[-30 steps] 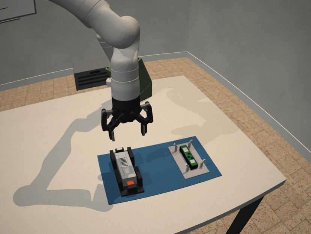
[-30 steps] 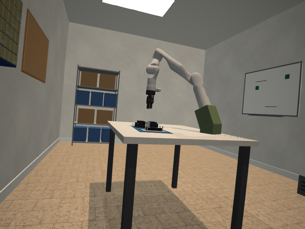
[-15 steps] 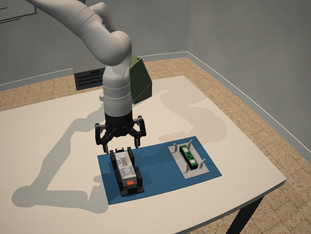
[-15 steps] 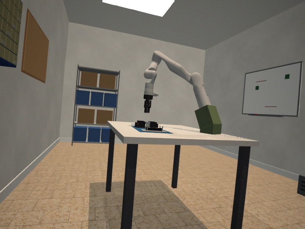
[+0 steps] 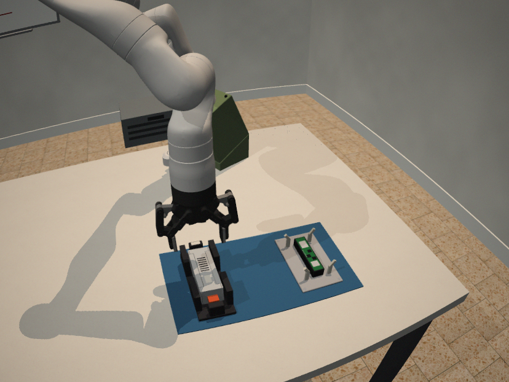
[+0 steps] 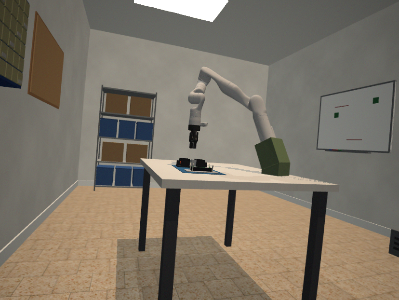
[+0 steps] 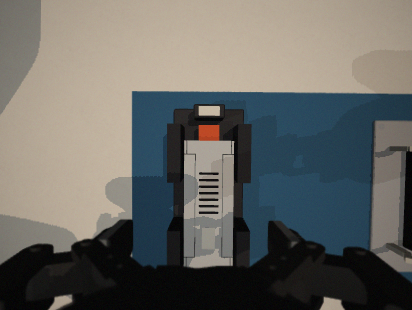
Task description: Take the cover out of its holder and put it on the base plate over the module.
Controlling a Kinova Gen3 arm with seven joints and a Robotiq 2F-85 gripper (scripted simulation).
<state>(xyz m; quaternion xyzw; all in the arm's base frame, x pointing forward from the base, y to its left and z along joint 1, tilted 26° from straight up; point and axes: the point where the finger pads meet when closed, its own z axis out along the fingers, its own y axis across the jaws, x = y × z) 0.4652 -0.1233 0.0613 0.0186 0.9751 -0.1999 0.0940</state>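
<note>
The grey cover lies 10 cm below my hand and 1 cm to the left of it.
</note>
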